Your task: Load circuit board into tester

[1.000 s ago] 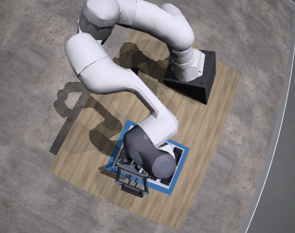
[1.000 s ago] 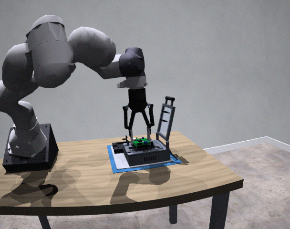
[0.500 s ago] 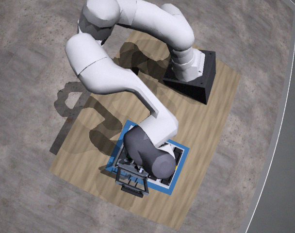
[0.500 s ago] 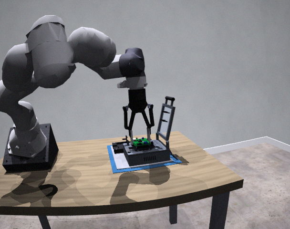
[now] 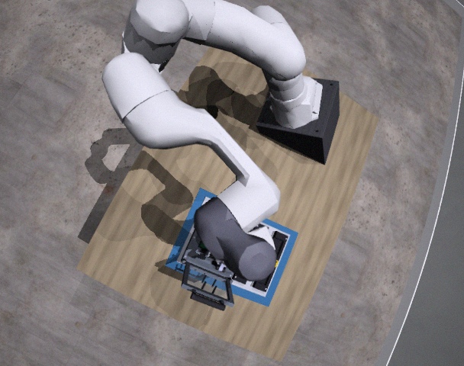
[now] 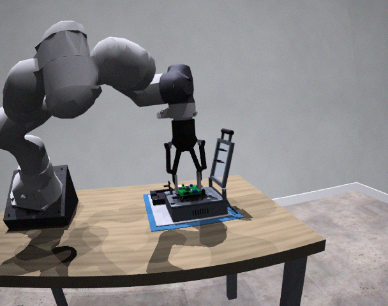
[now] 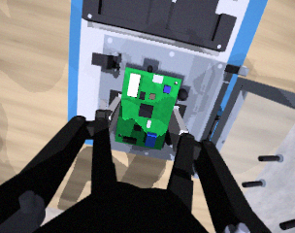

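Right now my hand is 2 cm above the green circuit board. Round my hand: tester lid 13 cm ahead, 8 cm above; then tester 4 cm to the left, 3 cm ahead, 1 cm above.
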